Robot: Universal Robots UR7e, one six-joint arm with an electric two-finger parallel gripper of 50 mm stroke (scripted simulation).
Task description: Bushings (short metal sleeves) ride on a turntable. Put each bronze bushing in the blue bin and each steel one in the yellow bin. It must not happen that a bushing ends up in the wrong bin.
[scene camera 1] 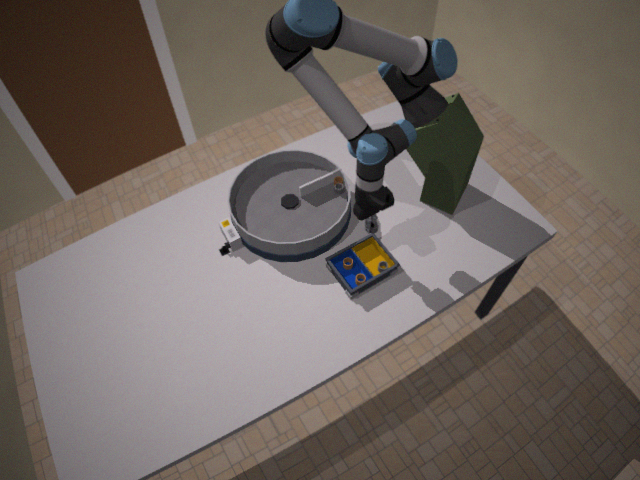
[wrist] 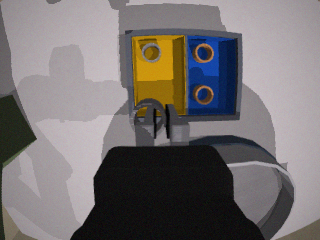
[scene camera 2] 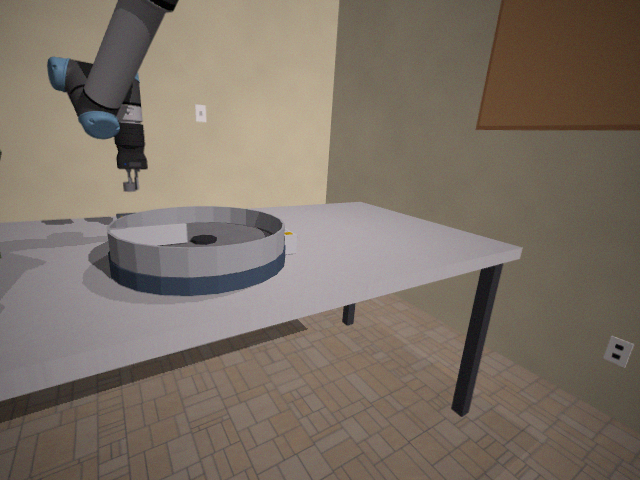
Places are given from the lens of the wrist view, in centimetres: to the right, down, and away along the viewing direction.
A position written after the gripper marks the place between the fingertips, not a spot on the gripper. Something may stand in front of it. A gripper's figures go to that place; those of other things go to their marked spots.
gripper [wrist: 160, 114]: 0, -1, 17
turntable [wrist: 257, 189]: 23, 16, 31
